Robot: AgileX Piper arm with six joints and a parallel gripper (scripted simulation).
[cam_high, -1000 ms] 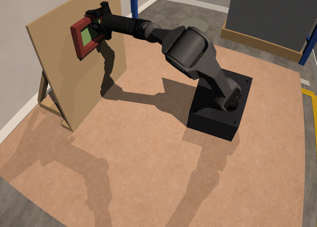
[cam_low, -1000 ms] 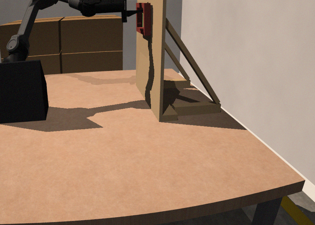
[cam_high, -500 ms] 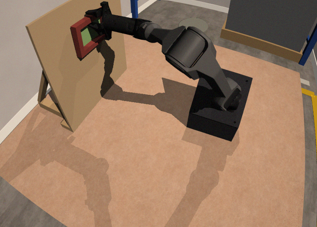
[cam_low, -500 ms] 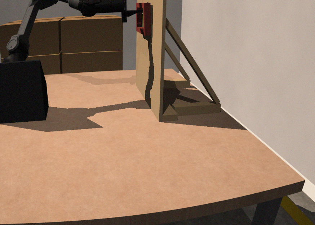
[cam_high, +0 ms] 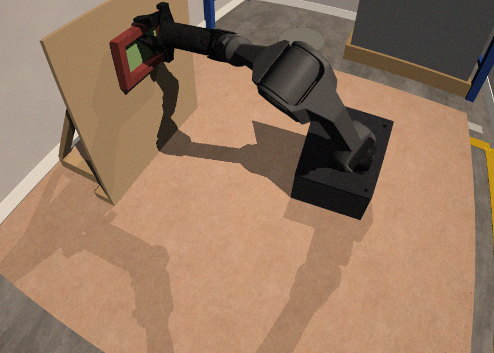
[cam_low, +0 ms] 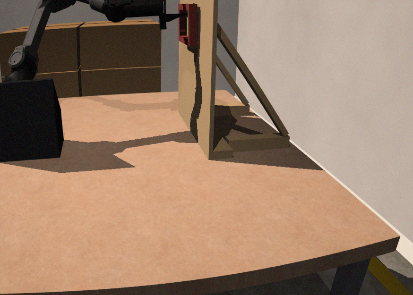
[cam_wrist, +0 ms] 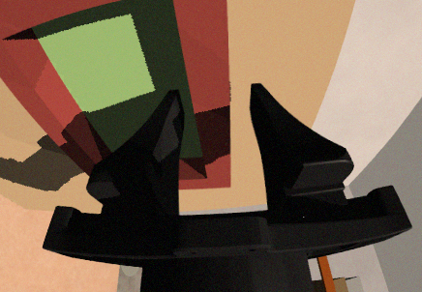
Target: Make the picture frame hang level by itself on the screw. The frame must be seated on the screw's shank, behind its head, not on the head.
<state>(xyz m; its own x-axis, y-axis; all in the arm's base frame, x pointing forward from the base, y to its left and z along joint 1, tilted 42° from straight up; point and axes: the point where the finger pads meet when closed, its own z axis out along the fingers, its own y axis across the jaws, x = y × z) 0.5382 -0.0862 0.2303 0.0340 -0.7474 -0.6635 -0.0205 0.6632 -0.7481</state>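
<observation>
My gripper is now 10 mm short of the picture frame and 60 mm above it. Also, from my hand: tan board (30 mm ahead, 170 mm below).
</observation>
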